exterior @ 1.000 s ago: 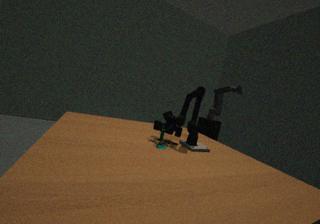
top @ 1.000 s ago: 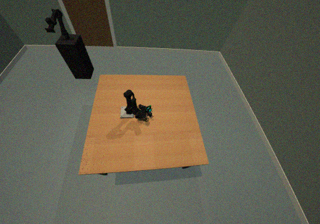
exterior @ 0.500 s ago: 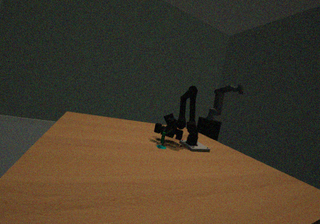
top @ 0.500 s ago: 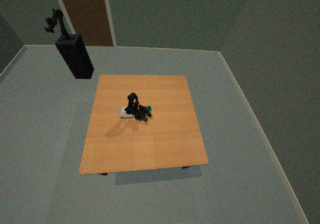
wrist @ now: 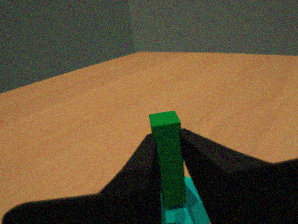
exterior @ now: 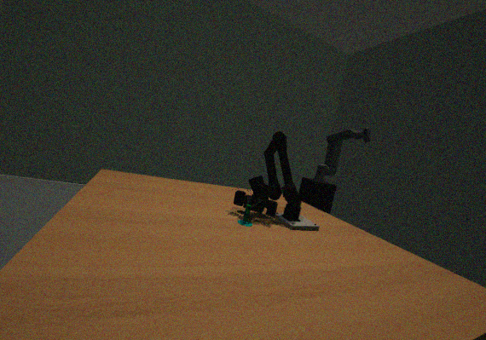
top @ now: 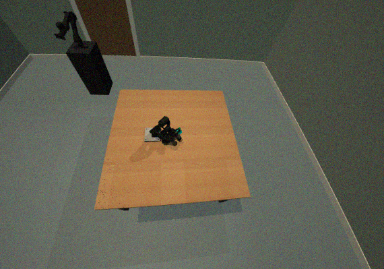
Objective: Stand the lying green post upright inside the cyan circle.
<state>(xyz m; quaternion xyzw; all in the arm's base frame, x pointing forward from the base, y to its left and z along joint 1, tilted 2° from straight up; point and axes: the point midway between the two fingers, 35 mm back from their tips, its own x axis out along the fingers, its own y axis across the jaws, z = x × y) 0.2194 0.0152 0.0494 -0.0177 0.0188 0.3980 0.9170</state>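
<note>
The cyan circle lies 6 cm below my gripper tip. From my gripper tip the other things lie so: green post (2 cm below).
</note>
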